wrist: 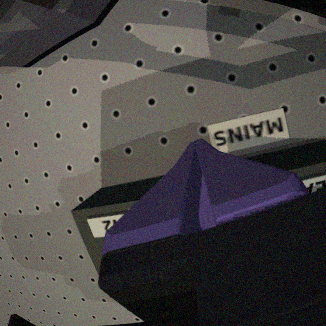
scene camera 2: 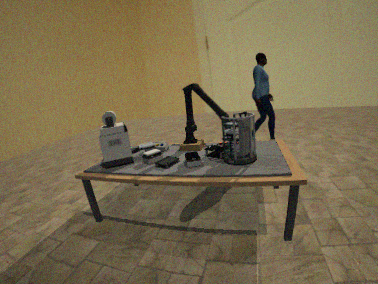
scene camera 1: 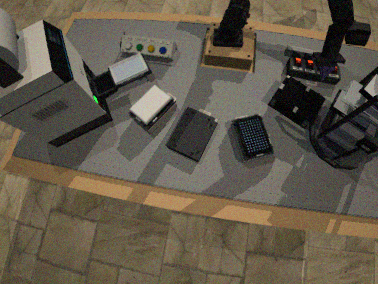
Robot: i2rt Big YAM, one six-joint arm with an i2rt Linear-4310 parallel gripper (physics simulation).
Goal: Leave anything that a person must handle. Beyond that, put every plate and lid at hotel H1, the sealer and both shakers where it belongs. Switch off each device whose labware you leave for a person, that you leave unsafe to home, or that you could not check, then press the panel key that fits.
Labels:
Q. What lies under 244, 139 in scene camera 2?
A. A plate hotel H1.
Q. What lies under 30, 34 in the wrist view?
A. A plate hotel H1.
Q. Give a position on a black well plate with blue wells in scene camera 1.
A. At 253, 135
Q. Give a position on an MAINS label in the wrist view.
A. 268, 126

